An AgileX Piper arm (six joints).
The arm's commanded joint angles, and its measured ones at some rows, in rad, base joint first. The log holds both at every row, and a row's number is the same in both.
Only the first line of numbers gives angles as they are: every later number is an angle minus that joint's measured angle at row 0.
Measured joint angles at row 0:
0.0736, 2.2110, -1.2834, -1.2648, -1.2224, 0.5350
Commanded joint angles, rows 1 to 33:
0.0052, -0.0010, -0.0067, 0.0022, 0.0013, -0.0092
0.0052, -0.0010, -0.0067, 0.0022, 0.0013, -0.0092
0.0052, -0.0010, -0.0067, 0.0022, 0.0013, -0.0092
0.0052, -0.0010, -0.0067, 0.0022, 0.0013, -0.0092
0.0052, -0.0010, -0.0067, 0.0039, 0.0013, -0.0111
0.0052, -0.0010, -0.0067, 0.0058, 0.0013, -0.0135
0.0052, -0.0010, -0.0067, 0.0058, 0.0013, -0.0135
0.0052, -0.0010, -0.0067, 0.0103, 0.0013, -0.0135
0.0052, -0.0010, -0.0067, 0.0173, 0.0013, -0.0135
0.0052, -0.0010, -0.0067, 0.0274, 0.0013, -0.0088
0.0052, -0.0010, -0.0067, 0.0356, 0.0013, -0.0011
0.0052, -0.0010, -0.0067, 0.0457, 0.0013, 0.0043
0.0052, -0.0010, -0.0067, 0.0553, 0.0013, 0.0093
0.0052, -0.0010, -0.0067, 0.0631, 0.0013, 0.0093
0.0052, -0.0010, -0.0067, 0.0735, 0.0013, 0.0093
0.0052, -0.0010, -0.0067, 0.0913, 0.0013, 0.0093
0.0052, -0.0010, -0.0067, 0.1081, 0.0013, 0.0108
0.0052, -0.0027, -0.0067, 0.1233, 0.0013, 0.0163
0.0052, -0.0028, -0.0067, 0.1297, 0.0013, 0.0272
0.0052, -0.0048, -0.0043, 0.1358, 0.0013, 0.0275
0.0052, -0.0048, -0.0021, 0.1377, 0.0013, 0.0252
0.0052, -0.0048, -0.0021, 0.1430, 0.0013, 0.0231
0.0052, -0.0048, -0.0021, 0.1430, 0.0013, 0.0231
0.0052, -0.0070, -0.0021, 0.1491, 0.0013, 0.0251
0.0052, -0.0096, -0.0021, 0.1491, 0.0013, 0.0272
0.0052, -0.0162, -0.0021, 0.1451, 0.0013, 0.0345
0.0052, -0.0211, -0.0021, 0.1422, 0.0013, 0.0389
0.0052, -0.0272, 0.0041, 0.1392, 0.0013, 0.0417
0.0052, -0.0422, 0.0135, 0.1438, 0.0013, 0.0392
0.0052, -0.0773, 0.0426, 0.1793, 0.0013, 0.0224
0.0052, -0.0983, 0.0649, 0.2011, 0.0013, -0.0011
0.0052, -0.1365, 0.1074, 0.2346, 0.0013, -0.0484
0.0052, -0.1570, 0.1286, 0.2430, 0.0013, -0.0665
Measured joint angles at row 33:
0.0060, -0.0602, 0.0724, 0.1416, 0.0697, 0.0059
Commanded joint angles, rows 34 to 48:
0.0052, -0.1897, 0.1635, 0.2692, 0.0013, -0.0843
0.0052, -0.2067, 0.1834, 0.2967, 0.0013, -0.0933
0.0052, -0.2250, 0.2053, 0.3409, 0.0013, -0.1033
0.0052, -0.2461, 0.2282, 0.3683, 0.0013, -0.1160
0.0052, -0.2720, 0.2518, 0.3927, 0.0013, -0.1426
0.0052, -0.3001, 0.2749, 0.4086, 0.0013, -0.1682
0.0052, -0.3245, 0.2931, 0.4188, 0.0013, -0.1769
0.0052, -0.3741, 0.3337, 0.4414, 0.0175, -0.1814
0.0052, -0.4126, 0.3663, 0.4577, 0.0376, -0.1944
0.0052, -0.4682, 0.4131, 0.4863, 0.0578, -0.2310
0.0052, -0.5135, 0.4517, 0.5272, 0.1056, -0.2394
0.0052, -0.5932, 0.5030, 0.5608, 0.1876, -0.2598
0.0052, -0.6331, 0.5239, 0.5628, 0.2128, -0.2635
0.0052, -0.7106, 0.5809, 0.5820, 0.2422, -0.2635
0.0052, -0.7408, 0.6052, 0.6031, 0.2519, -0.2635
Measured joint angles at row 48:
0.0060, -0.6055, 0.5312, 0.5149, 0.2543, -0.2453
